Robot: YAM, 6 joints.
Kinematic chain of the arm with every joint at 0, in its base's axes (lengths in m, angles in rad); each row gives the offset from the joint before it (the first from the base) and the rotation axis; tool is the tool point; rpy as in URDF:
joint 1: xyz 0 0 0.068 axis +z
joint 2: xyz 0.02 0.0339 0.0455 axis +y
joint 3: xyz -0.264 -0.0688 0 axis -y
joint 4: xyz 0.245 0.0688 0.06 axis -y
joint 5: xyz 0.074 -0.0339 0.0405 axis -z
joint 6: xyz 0.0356 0 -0.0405 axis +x
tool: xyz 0 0 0 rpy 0 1.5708 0
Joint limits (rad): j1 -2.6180..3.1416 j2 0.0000..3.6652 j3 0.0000..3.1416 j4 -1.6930..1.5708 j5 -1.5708..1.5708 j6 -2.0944..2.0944
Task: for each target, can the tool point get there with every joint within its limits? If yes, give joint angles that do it. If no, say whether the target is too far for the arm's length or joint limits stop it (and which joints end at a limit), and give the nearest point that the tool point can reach.
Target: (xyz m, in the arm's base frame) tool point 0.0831 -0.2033 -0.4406
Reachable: no: joint limits stop it (at a limit: joint 2) | nearest point 0.0847 -0.2072 -0.3795 | short by 0.061 m
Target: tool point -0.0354 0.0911 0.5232
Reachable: yes | joints 1.6690 0.8747 1.5907 -0.7057 -0.8325 0.7214
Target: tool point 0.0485 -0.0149 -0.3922
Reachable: no: joint limits stop it (at a limit: joint 2) | nearest point 0.0758 -0.0233 -0.3383 | short by 0.061 m
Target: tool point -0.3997 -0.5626 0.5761
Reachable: no: too far | nearest point -0.3099 -0.4362 0.4690 | short by 0.188 m
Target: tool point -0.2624 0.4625 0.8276
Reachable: no: too far | nearest point -0.1898 0.3345 0.6222 | short by 0.253 m
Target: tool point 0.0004 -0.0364 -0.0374
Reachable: yes | joints 0.7064 3.1131 0.2840 -0.0387 0.9018 0.9014
